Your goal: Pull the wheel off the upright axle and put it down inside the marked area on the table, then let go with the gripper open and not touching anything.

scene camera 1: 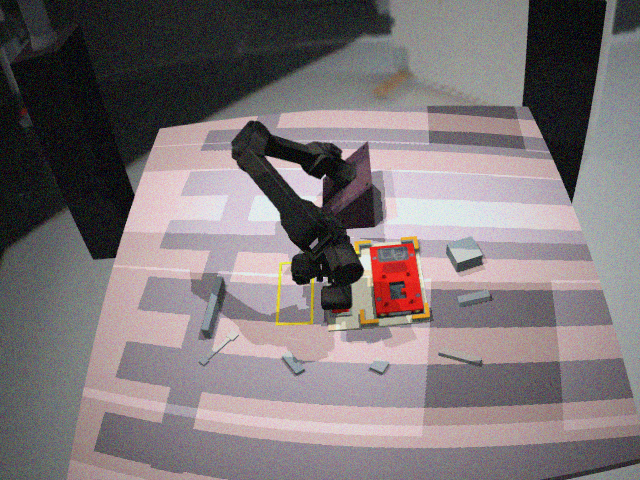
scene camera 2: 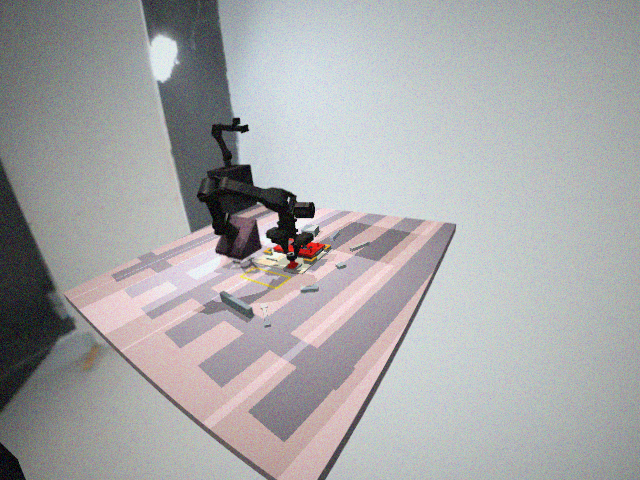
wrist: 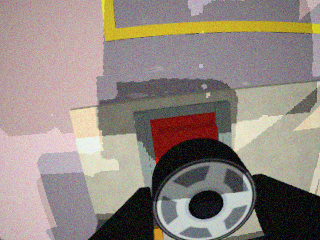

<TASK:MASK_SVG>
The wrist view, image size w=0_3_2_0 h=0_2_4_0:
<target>my gripper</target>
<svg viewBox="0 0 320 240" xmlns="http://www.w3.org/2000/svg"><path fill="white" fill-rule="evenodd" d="M151 188L140 187L137 189L133 196L129 197L124 205L121 205L119 211L113 213L107 223L104 223L103 227L97 229L95 235L89 237L88 240L155 240ZM252 175L257 188L255 212L257 220L260 221L259 225L263 229L265 239L320 240L319 195L316 196L315 193L304 191L304 189L299 187L293 187L293 185L272 179L272 177L267 175L261 175L261 173Z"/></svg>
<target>axle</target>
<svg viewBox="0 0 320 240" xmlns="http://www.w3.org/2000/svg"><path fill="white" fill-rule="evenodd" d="M216 191L204 191L192 197L189 205L191 205L193 216L205 219L205 217L215 216L220 211L221 207L223 207L223 200L221 200L219 193ZM215 112L151 120L156 165L169 149L183 143L183 141L192 139L219 141Z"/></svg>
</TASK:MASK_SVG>
